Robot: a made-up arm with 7 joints.
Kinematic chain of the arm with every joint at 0, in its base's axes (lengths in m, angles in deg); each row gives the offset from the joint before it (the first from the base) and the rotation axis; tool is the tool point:
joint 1: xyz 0 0 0.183 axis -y
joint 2: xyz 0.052 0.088 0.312 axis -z
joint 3: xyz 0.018 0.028 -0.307 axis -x
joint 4: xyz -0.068 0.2 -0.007 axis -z
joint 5: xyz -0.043 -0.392 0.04 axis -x
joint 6: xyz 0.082 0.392 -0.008 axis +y
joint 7: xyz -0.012 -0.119 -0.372 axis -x
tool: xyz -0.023 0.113 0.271
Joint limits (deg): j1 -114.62..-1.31 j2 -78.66..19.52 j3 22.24..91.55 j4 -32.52..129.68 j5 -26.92..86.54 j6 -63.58..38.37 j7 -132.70..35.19
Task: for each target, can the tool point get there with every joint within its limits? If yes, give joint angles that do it. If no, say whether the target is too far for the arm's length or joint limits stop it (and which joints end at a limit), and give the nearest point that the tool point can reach.
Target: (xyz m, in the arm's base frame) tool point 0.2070 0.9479 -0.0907
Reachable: no: joint limits stop it (at a limit: joint 3, joint 4, joint 5, joint 7) | nearest point 0.1699 0.7394 -0.0416 | short by 0.217 m
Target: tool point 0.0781 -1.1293 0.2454
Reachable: no: joint limits stop it (at a limit: joint 1, joint 2, joint 3, joint 7) | nearest point 0.0175 -0.8006 0.2736 | short by 0.335 m
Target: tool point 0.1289 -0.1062 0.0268
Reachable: yes | joints -102.86 -18.28 62.57 -5.16 61.85 -6.01 -53.44
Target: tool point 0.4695 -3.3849 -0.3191
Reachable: no: too far | nearest point -0.0065 -0.8068 -0.0916 | short by 2.631 m
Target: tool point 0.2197 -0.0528 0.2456
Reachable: yes | joints -30.17 -9.04 81.75 -10.14 19.89 -19.25 -70.23
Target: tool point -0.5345 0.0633 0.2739
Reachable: yes | joints -51.51 1.07 64.93 108.44 72.89 -15.55 -31.97
